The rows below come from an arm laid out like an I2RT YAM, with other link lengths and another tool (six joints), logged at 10 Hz.
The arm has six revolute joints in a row. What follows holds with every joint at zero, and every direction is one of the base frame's. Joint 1 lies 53.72 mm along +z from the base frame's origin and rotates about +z. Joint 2 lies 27.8 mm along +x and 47.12 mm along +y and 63.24 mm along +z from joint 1 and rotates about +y. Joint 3 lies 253.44 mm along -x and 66.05 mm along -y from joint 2 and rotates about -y. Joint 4 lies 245 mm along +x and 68.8 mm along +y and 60 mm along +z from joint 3 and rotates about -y. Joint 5 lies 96.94 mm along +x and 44.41 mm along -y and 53.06 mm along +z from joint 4 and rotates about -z. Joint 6 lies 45.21 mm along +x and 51.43 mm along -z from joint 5 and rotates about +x. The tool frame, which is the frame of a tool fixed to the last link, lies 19 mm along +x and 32 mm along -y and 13 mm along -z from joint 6; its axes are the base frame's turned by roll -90.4, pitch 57.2 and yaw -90 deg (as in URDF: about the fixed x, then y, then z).
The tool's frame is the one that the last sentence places.
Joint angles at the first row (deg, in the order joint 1, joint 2, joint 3, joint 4, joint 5, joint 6):
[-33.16, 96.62, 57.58, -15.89, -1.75, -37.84]
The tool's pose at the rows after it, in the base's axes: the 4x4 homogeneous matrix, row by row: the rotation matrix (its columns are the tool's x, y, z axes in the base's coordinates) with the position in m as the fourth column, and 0 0 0 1 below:
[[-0.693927 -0.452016 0.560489 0.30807], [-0.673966 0.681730 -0.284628 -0.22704], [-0.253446 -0.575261 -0.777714 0.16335], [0 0 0 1]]
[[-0.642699 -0.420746 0.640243 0.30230], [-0.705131 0.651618 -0.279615 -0.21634], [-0.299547 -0.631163 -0.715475 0.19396], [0 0 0 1]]
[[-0.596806 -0.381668 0.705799 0.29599], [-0.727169 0.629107 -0.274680 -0.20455], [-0.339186 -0.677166 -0.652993 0.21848], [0 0 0 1]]
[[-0.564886 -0.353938 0.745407 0.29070], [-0.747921 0.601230 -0.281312 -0.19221], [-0.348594 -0.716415 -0.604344 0.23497], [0 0 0 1]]
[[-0.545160 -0.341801 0.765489 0.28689], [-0.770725 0.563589 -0.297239 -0.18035], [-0.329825 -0.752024 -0.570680 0.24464], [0 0 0 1]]
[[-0.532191 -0.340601 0.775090 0.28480], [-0.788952 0.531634 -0.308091 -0.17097], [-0.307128 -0.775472 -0.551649 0.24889], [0 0 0 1]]
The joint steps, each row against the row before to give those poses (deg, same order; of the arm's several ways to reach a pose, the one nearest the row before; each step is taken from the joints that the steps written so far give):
[0.32, -5.27, -0.30, -0.86, -1.84, -0.17]
[0.47, -6.55, -1.35, -0.02, -2.40, -0.07]
[0.75, -5.73, -1.47, 0.52, -1.70, 0.73]
[1.31, -4.50, -1.62, 0.78, 0.16, 0.29]
[1.71, -3.35, -1.73, 0.93, 1.61, -0.65]
[1.54, -2.12, -1.42, 0.73, 1.56, -0.83]

